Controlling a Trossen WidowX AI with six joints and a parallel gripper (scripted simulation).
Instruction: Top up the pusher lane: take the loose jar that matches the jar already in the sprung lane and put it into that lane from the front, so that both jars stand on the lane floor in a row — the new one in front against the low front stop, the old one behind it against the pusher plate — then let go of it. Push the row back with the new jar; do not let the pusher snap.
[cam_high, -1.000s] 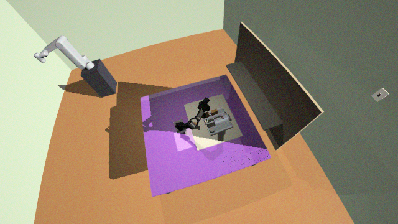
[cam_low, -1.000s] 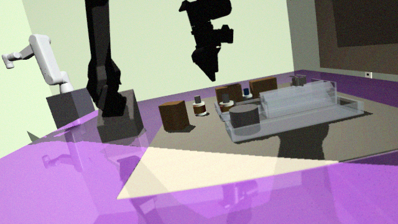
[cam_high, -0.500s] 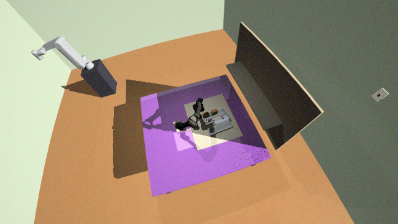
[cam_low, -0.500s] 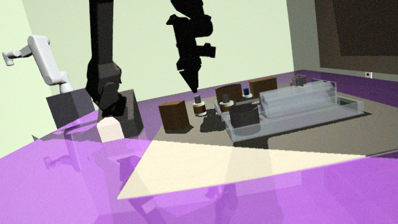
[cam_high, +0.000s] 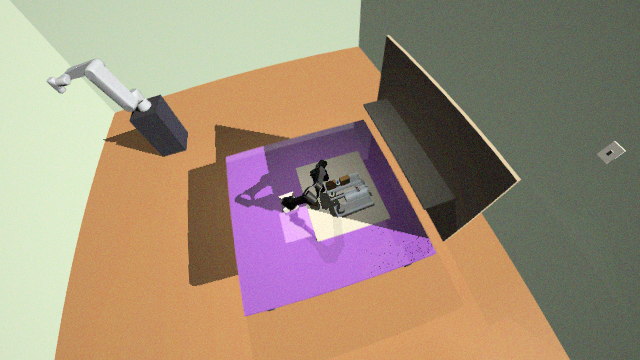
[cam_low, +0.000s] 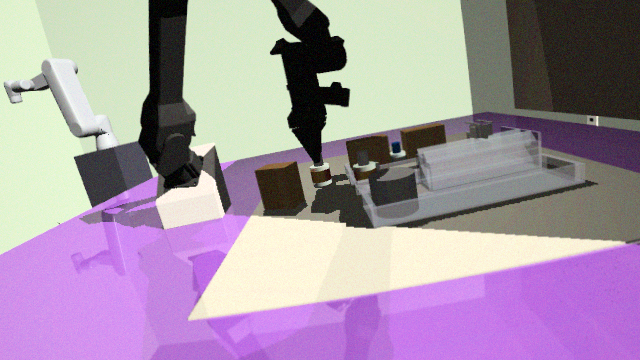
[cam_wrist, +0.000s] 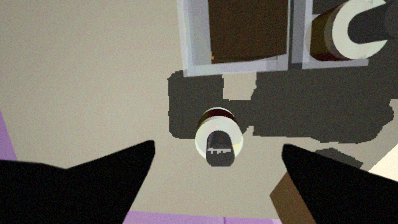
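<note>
My gripper tip is 15 cm short of the grey mat, 6 cm to the left of it and 5 cm above it. From my gripper tip the other things lie so: clear lane rack 23 cm ahead, 10 cm to the right, 3 cm below; grey cylinder 21 cm to the right, 11 cm ahead, 2 cm below; brown box 10 cm to the right, 6 cm behind, 2 cm below.
</note>
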